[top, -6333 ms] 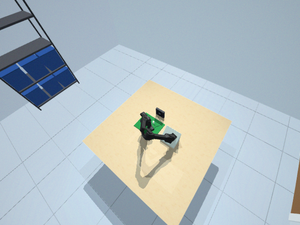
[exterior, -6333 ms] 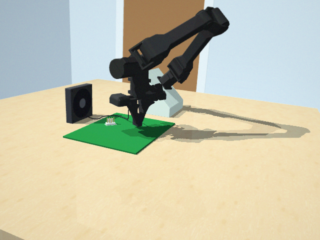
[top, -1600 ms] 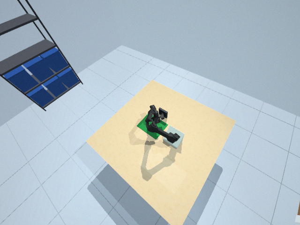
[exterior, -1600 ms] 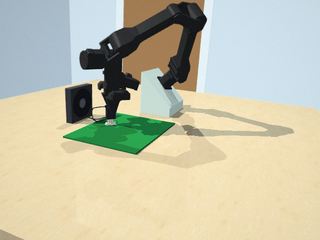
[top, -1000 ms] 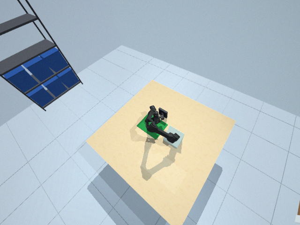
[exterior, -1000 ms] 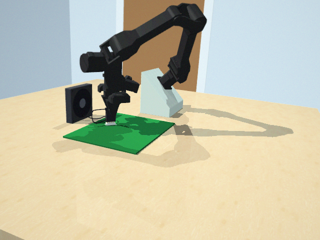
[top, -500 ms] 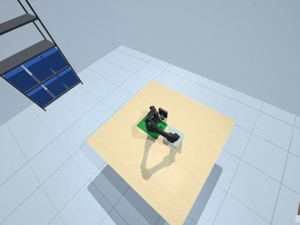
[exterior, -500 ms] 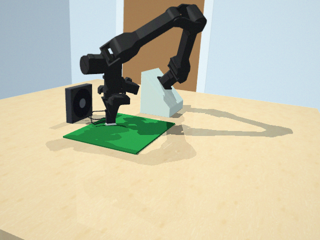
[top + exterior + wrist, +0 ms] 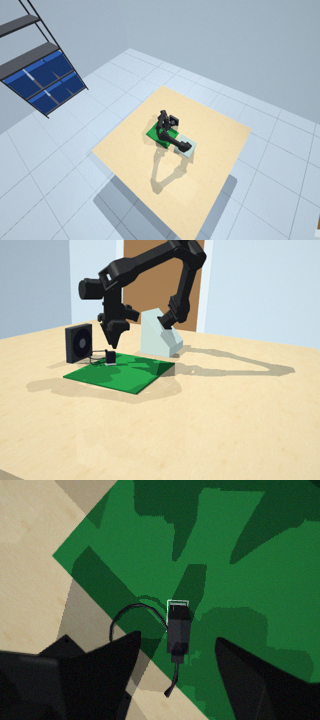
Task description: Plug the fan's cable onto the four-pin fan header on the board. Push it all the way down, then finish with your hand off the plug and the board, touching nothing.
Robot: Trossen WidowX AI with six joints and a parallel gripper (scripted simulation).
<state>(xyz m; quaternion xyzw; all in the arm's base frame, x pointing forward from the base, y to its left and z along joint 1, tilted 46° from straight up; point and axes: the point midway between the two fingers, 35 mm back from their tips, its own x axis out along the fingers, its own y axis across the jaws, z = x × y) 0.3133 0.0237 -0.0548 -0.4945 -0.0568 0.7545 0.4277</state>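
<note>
Right now the black fan plug is 10 mm ahead of my gripper tip and 40 mm below it. Round my gripper tip: white four-pin fan header 10 mm ahead, 70 mm below; green board 10 mm ahead, 60 mm to the left, 80 mm below; black fan 10 mm ahead, 130 mm to the right, 10 mm below.
</note>
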